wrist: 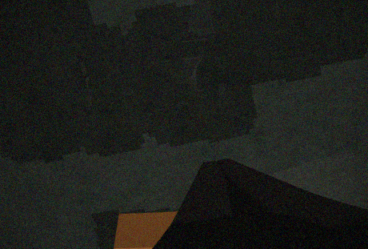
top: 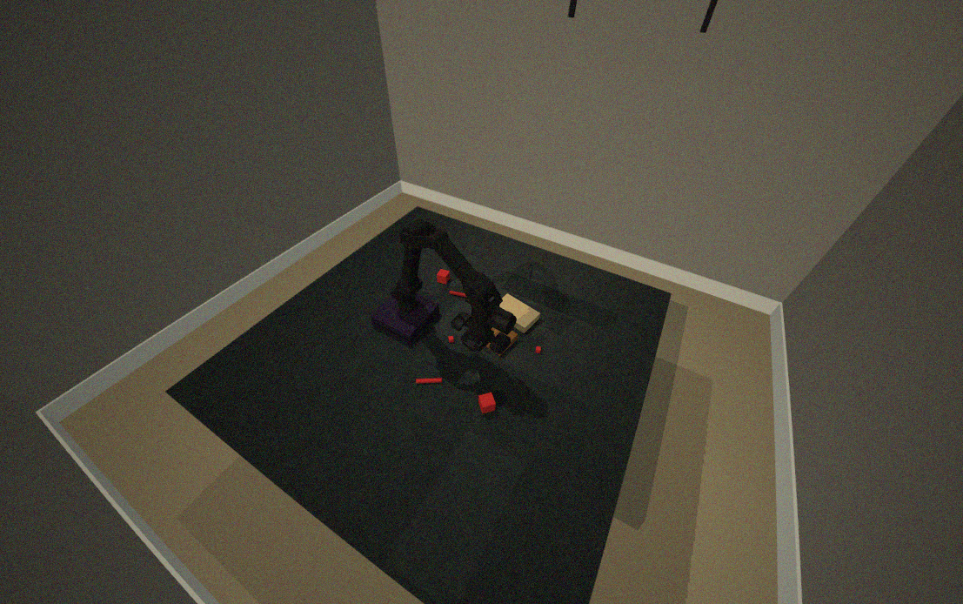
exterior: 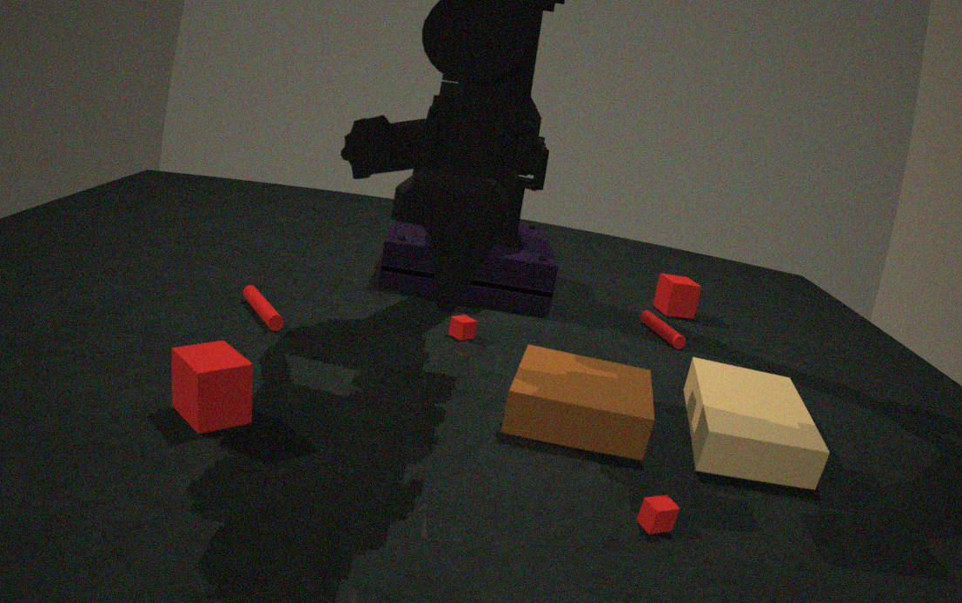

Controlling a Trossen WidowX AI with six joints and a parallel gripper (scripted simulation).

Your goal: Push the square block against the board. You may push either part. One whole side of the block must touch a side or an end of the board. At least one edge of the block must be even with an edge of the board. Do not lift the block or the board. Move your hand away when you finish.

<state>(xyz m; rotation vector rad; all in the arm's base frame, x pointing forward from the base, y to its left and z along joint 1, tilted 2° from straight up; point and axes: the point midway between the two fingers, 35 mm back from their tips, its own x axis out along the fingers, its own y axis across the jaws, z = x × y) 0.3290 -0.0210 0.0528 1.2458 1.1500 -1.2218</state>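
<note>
My gripper tip is now 10 cm to the right of the square block, 4 cm above it and 1 cm short of it. The rest, counted from my gripper tip: cream board 24 cm to the left, 4 cm below.
</note>
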